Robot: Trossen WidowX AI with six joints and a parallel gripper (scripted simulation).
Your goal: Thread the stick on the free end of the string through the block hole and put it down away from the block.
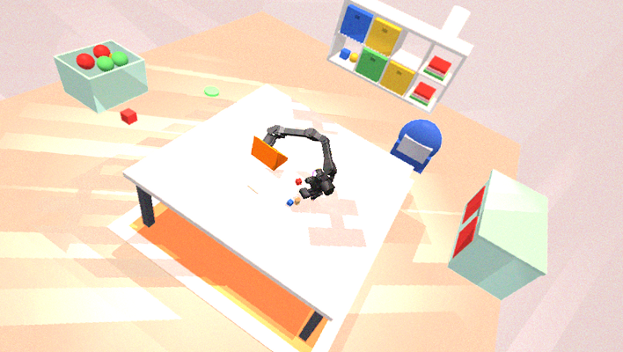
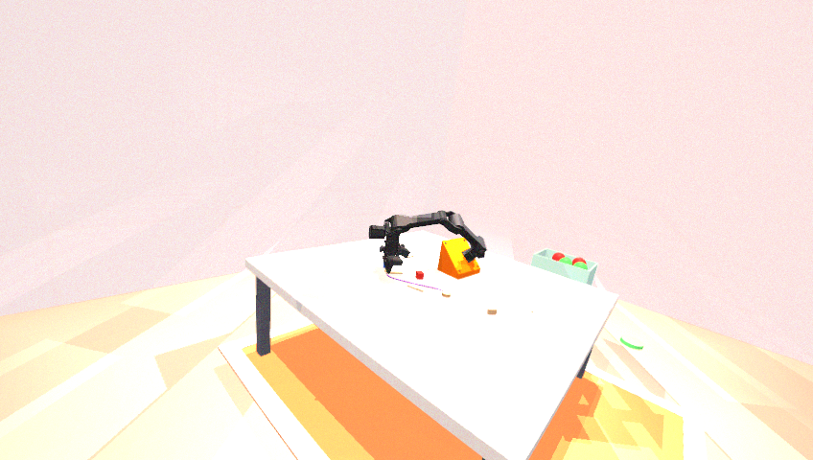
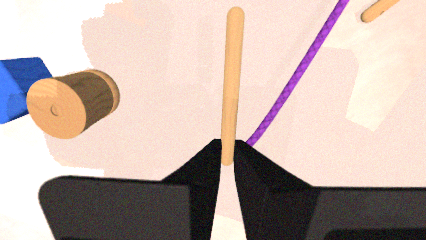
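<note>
My gripper tip is now 13 cm past the red cube, 8 cm to the right of it and 1 cm above it. From my gripper tip the other things lie so: short wooden cylinder (6 cm behind, 6 cm to the right, 1 cm below); wooden stick (2 cm behind, 12 cm to the left, 2 cm below); blue cube (9 cm behind, 9 cm to the right, 1 cm below).
</note>
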